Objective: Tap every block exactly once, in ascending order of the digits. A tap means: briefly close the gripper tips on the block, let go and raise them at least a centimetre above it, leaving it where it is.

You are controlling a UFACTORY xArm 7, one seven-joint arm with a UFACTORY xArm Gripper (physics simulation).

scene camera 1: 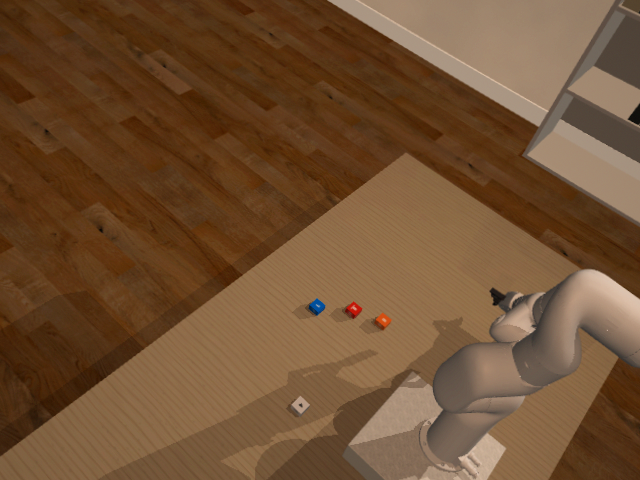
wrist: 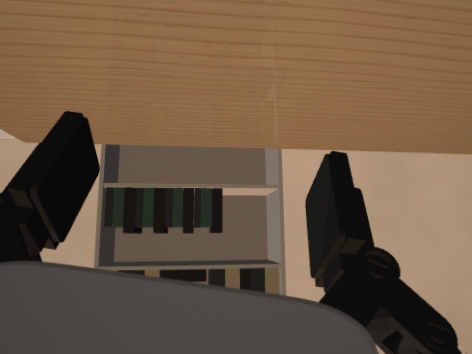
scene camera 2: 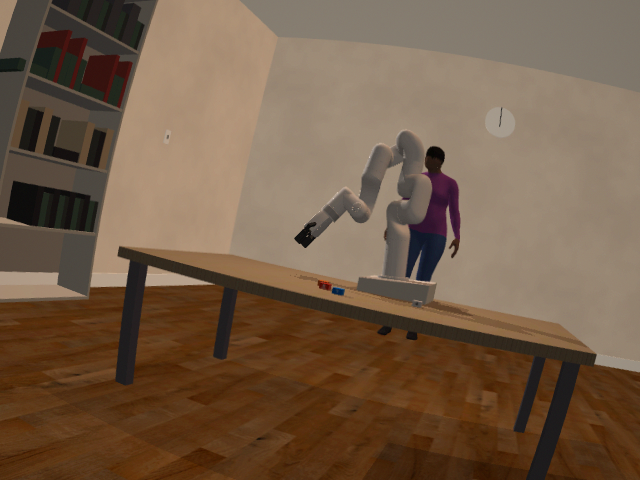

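Note:
A blue block (scene camera 1: 316, 306) (scene camera 2: 338, 291), a red block (scene camera 1: 353, 310) and an orange block (scene camera 1: 383, 320) lie near each other on the table (scene camera 1: 392, 206) (scene camera 2: 248, 273). The red and orange blocks overlap in scene camera 2. A white block (scene camera 1: 300, 405) (scene camera 2: 417, 303) lies apart, nearer the robot's base. The digits are too small to read surely. My gripper (scene camera 1: 494, 296) (scene camera 2: 304, 239) (wrist: 205, 158) is open and empty, high above the table and away from all the blocks, tilted toward the bookshelf. No block shows in the wrist view.
The arm's light base box (scene camera 1: 398, 413) (scene camera 2: 395, 289) stands on the table. A bookshelf (scene camera 1: 568, 90) (scene camera 2: 99, 201) (wrist: 282, 215) with books stands beyond the table's end. A person (scene camera 2: 439, 206) in a purple top stands behind the arm. The arm casts shadows near the white block.

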